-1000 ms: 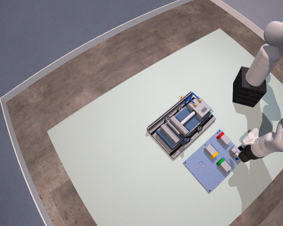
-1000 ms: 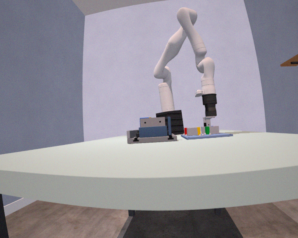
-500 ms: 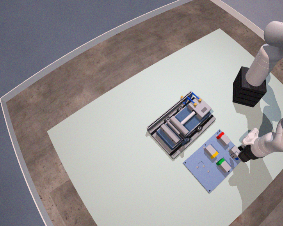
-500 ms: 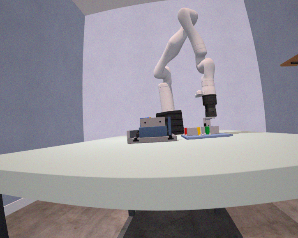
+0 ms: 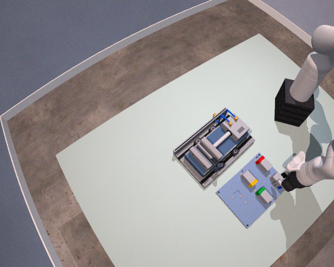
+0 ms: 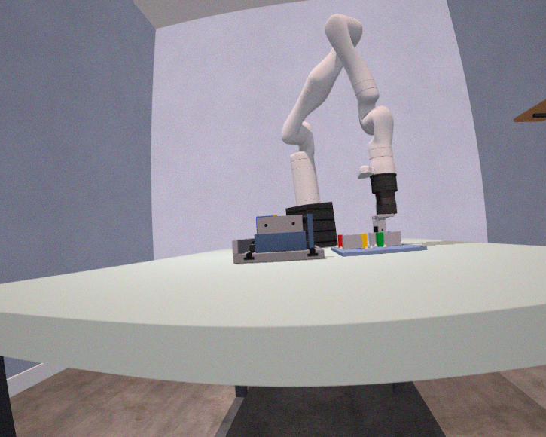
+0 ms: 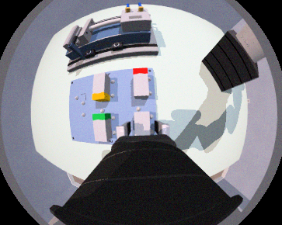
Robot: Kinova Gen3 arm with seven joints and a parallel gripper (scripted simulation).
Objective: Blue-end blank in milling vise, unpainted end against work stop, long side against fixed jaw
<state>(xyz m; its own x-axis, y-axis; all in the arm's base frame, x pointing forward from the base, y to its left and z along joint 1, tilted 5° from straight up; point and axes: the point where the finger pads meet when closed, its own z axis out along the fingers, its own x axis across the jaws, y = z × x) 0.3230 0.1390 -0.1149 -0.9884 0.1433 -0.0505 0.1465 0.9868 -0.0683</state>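
The blank with blue end is 2 cm below my hand. Round my hand: blue plate: 9 cm ahead, 6 cm to the right, 4 cm below; green-ended blank: 9 cm ahead, 1 cm to the right, 2 cm below; red-ended blank: 1 cm behind, 9 cm to the right, 2 cm below.
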